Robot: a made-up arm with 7 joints. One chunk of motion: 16 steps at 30 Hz.
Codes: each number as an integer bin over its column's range. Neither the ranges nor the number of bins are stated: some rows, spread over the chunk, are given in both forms.
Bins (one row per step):
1: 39 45 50 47 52 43 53
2: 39 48 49 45 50 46 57
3: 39 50 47 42 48 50 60
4: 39 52 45 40 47 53 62
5: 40 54 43 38 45 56 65
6: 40 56 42 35 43 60 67
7: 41 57 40 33 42 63 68
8: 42 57 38 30 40 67 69
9: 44 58 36 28 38 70 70
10: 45 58 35 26 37 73 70
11: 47 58 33 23 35 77 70
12: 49 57 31 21 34 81 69
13: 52 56 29 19 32 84 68
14: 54 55 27 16 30 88 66
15: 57 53 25 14 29 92 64
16: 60 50 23 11 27 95 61
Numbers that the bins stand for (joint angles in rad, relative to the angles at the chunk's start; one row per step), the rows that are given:
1: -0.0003 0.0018 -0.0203 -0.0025 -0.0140 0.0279 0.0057
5: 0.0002 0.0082 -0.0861 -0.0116 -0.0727 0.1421 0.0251
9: 0.0022 0.0110 -0.1518 -0.0217 -0.1314 0.2652 0.0331
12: 0.0047 0.0103 -0.1988 -0.0288 -0.1649 0.3618 0.0315
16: 0.0103 0.0054 -0.2739 -0.0389 -0.2236 0.4848 0.0186
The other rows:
2: -0.0003 0.0039 -0.0297 -0.0045 -0.0308 0.0542 0.0121
3: -0.0003 0.0054 -0.0485 -0.0076 -0.0476 0.0894 0.0170
4: -0.0003 0.0068 -0.0673 -0.0096 -0.0560 0.1158 0.0202
6: 0.0002 0.0096 -0.0955 -0.0146 -0.0895 0.1773 0.0283
7: 0.0007 0.0103 -0.1142 -0.0167 -0.0979 0.2036 0.0299
8: 0.0012 0.0103 -0.1330 -0.0197 -0.1146 0.2388 0.0315
10: 0.0027 0.0110 -0.1612 -0.0237 -0.1398 0.2915 0.0331
11: 0.0037 0.0110 -0.1800 -0.0268 -0.1566 0.3267 0.0331
13: 0.0063 0.0096 -0.2176 -0.0308 -0.1817 0.3882 0.0299
14: 0.0073 0.0089 -0.2364 -0.0338 -0.1985 0.4233 0.0267
15: 0.0088 0.0075 -0.2552 -0.0359 -0.2069 0.4585 0.0234

